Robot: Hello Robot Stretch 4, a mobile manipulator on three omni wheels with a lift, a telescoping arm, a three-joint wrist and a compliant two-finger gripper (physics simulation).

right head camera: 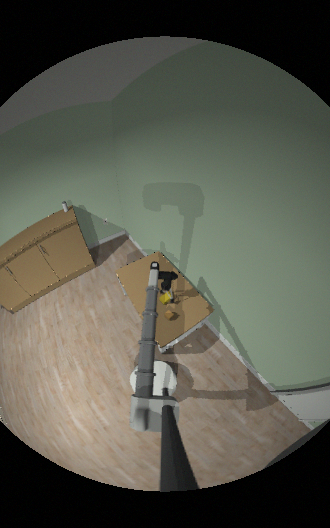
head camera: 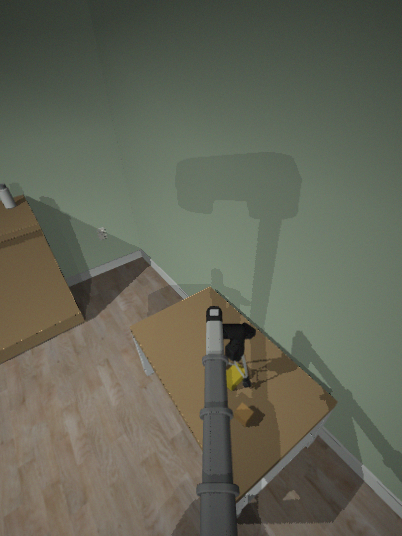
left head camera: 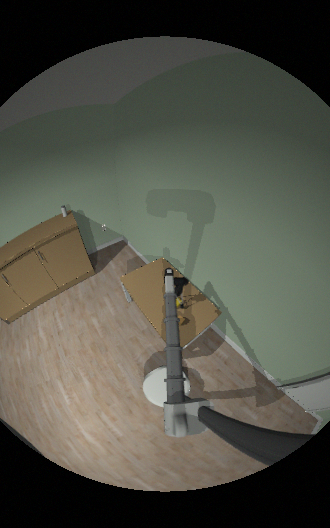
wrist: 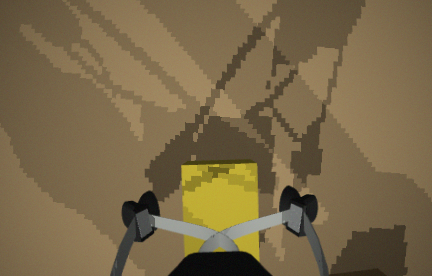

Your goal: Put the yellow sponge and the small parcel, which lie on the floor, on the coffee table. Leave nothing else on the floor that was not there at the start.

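Seen in the pictures: gripper, fingertip midpoint: (right head camera: 166, 297) (head camera: 234, 375) (wrist: 219, 204); robot's base, origin of the base link: (right head camera: 154, 379) (left head camera: 165, 385).
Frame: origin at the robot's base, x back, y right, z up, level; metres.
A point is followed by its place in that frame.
The yellow sponge (head camera: 233, 376) @(y 0.079, x -0.694, z 0.468 m) (left head camera: 179, 302) (right head camera: 165, 298) @(y 0.080, x -0.685, z 0.468 m) (wrist: 220, 195) @(y 0.100, x -0.725, z 0.468 m) is on the coffee table (head camera: 170, 350) @(y -0.221, x -0.859, z 0.423 m) (left head camera: 145, 290) @(y -0.182, x -0.855, z 0.423 m) (right head camera: 135, 280) @(y -0.215, x -0.893, z 0.423 m) (wrist: 400, 125) @(y 0.271, x -0.628, z 0.423 m), partly behind my arm in the left head camera view. My gripper (head camera: 237, 381) @(y 0.088, x -0.715, z 0.436 m) (right head camera: 167, 296) @(y 0.088, x -0.715, z 0.436 m) (wrist: 219, 204) @(y 0.088, x -0.715, z 0.436 m) is open around the sponge, with a gap on each side in the wrist view. The small brown parcel (head camera: 244, 414) @(y 0.109, x -0.535, z 0.473 m) (left head camera: 181, 320) @(y 0.119, x -0.530, z 0.471 m) (right head camera: 170, 315) @(y 0.124, x -0.529, z 0.473 m) sits on the table a short way from the sponge, on the side nearer my base. An edge of the parcel (wrist: 367, 273) @(y 0.135, x -0.554, z 0.430 m) shows at the bottom right of the wrist view.
My long arm (head camera: 216, 440) @(y 0.000, x -0.319, z 0.854 m) (left head camera: 173, 340) @(y 0.004, x -0.269, z 0.854 m) (right head camera: 147, 330) @(y 0.000, x -0.288, z 0.854 m) reaches over the table. Green walls meet in a corner behind it. A brown cabinet (head camera: 30, 290) @(y -1.164, x -1.271, z 0.472 m) (left head camera: 55, 265) @(y -1.354, x -1.119, z 0.467 m) (right head camera: 57, 255) @(y -1.328, x -1.139, z 0.502 m) stands to the left, with a grey-white cylinder (head camera: 7, 196) @(y -1.291, x -1.619, z 0.962 m) (left head camera: 64, 210) @(y -1.289, x -1.621, z 0.962 m) (right head camera: 64, 206) @(y -1.300, x -1.611, z 0.962 m) on top.
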